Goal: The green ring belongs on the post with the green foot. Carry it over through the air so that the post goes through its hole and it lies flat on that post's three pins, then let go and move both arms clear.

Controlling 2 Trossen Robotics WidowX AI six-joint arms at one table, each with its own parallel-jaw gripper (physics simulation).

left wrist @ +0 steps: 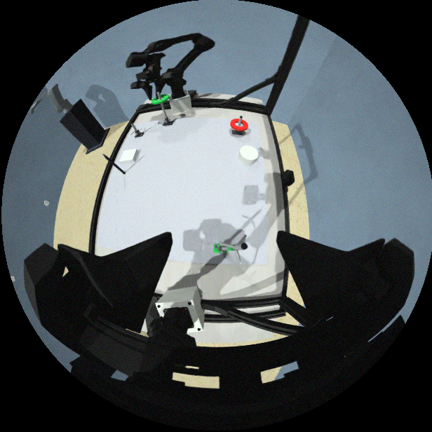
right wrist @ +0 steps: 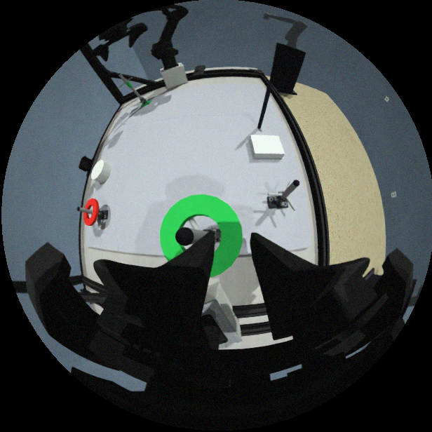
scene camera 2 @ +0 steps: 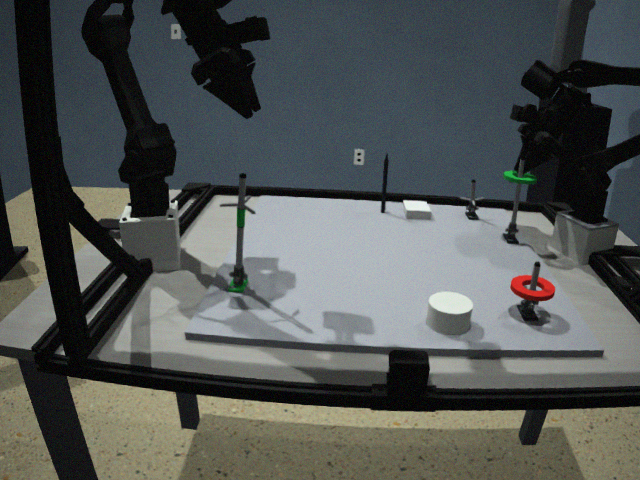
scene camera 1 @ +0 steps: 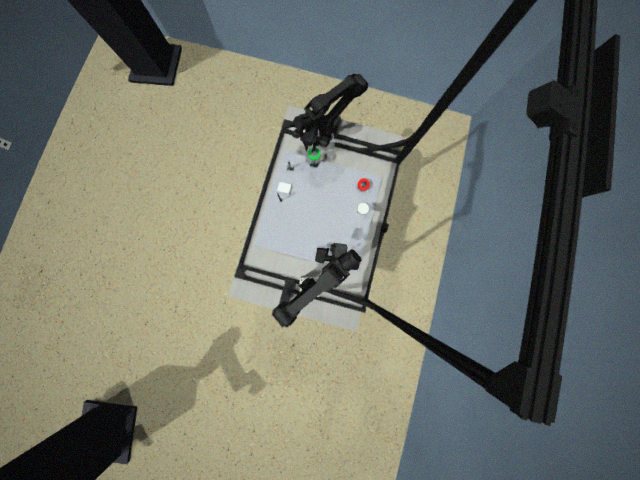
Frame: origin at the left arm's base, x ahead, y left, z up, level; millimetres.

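Seen in the pictures: left gripper, between the fingertips: (scene camera 2: 254,113); right gripper, between the fingertips: (scene camera 2: 517,172) (scene camera 1: 309,151); left arm's base, origin of its link: (scene camera 2: 149,210) (scene camera 1: 309,287); right arm's base, origin of its link: (scene camera 2: 588,217) (scene camera 1: 325,135).
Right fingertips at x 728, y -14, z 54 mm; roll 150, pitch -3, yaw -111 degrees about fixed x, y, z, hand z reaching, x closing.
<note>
Offsets run from my right fingertips to a thing's middle. "pt": to the spot under its first point.
The green ring {dx -10, dy -26, dz -3 mm} (scene camera 1: 318,156) (scene camera 2: 529,180) (left wrist: 155,101) (right wrist: 200,202) sits level, high around a tall dark-footed post {pt dx -13, dy -29, dz -64 mm} (scene camera 2: 515,206) at the right of scene camera 2. My right gripper (scene camera 2: 523,161) (right wrist: 232,236) is partly open and empty, with its fingertips close over the ring. In its wrist view one rim side shows between the fingers; their exact height is unclear. The green-footed post {pt dx -576, dy -148, dz -76 mm} (scene camera 2: 239,253) (left wrist: 230,247) (right wrist: 134,89) stands upright at the left of scene camera 2, its pins bare. My left gripper (scene camera 2: 251,114) (left wrist: 225,237) is wide open and empty, high above the board.
A red ring {dx -153, dy -310, dz -93 mm} (scene camera 2: 547,290) (left wrist: 232,127) (right wrist: 88,218) sits on a short post. A white cylinder {dx -292, dy -304, dz -122 mm} (scene camera 2: 449,315) stands beside it. A white block {dx -158, dy +151, dz -129 mm} (scene camera 2: 416,209), a thin black spike {dx -231, dy +172, dz -69 mm} (scene camera 2: 384,186) and a small pinned post {pt dx -37, dy +113, dz -89 mm} (scene camera 2: 472,196) stand toward the back. A dark frame (scene camera 2: 289,395) surrounds the board.
</note>
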